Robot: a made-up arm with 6 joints.
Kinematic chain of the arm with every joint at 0, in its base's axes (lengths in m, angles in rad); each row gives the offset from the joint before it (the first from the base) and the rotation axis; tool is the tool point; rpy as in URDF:
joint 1: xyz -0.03 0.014 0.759 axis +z
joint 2: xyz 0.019 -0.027 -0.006 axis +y
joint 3: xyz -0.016 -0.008 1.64 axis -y
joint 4: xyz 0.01 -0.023 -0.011 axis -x
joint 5: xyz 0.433 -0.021 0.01 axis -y
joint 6: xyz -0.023 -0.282 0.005 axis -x
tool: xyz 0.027 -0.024 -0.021 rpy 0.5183 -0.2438 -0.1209
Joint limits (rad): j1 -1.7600..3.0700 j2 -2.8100..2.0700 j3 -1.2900..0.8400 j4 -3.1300..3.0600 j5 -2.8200..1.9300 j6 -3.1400..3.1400
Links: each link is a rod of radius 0.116 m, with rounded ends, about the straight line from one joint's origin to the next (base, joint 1, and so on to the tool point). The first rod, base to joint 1, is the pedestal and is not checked.
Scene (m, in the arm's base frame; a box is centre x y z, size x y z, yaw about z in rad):
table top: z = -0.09
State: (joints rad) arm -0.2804 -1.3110 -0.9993 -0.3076 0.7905 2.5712
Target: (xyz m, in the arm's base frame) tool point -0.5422 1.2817 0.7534
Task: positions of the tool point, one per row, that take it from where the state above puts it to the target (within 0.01 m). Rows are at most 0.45 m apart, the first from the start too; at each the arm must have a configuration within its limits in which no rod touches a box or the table.
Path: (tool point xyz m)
1: -1.2340 0.3719 1.1198
2: -1.1119 0.7390 1.0051
3: -0.8736 1.0550 0.8828
4: -0.5422 1.2817 0.7534

